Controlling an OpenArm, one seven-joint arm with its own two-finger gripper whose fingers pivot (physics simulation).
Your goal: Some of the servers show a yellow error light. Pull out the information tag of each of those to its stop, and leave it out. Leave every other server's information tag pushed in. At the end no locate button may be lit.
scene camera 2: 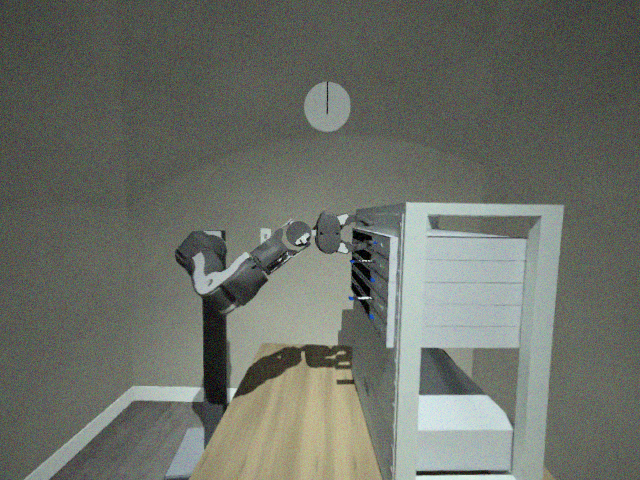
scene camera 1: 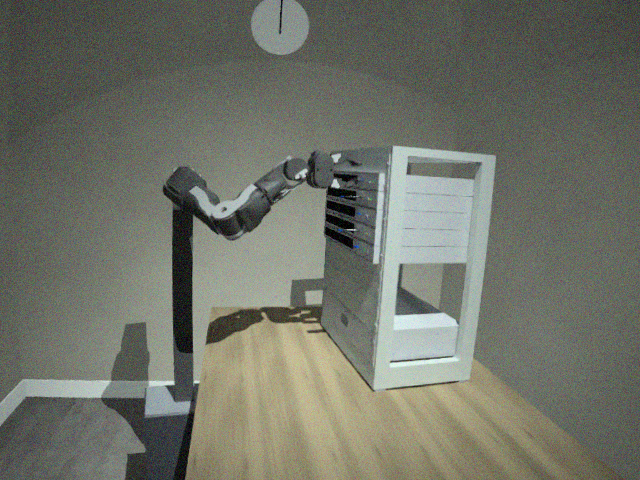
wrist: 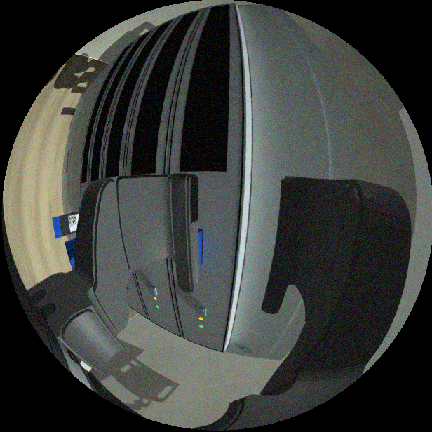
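My gripper [scene camera 1: 355,171] [scene camera 2: 361,235] [wrist: 236,241] is partly open at the top server's front. Its fingers stand either side of the top server's blue tag end [scene camera 2: 375,242] [wrist: 200,247], which is pushed in and lies close beside the left finger in the wrist view. The second server's tag [scene camera 1: 347,196] [scene camera 2: 364,260] and the fourth's tag [scene camera 1: 347,229] [scene camera 2: 364,298] stick out. The third tag [scene camera 2: 372,279] and fifth tag [scene camera 2: 371,316] are in. In the wrist view, the top server's yellow light [wrist: 200,318] and its neighbour's yellow light [wrist: 155,298] are lit; their small locate buttons look unlit. Lower lights are hidden.
The white-framed rack [scene camera 1: 385,320] [scene camera 2: 406,361] stands on the wooden table [scene camera 1: 279,413] [scene camera 2: 294,439]. The rack's top panel [wrist: 285,125] lies beside the right finger in the wrist view. A white box [scene camera 1: 423,338] [scene camera 2: 462,449] sits low in the rack.
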